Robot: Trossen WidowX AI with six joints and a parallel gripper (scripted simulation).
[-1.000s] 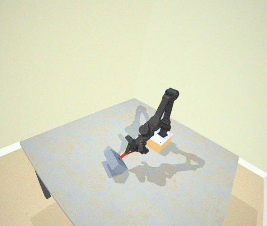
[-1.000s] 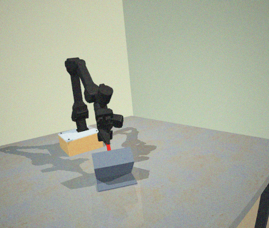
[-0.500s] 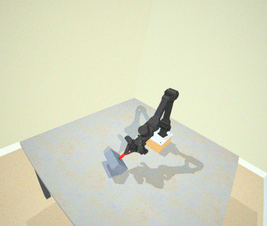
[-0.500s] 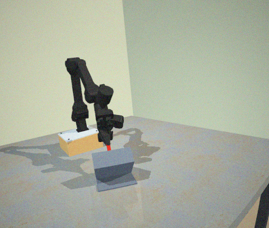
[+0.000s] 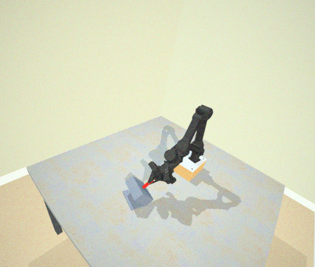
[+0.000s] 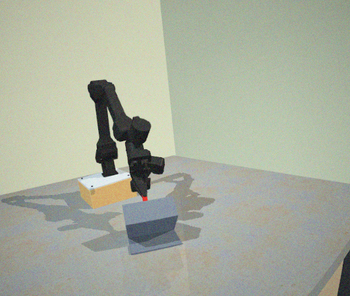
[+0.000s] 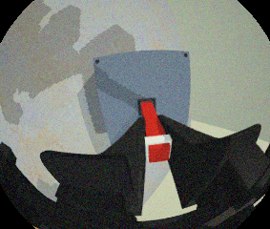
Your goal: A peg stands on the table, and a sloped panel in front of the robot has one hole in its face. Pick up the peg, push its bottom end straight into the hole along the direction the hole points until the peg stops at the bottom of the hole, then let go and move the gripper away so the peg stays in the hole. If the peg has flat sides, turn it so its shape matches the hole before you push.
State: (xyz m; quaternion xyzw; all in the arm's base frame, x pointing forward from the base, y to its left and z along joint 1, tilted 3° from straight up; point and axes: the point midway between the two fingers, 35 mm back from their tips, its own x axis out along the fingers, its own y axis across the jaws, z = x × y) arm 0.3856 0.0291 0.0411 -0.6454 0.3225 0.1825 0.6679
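My gripper tip is now 50 mm short of the grey sloped panel, 40 mm above it and 10 mm to the left of it. From my gripper tip the other things lie so: red peg: 10 mm behind, 10 mm above.
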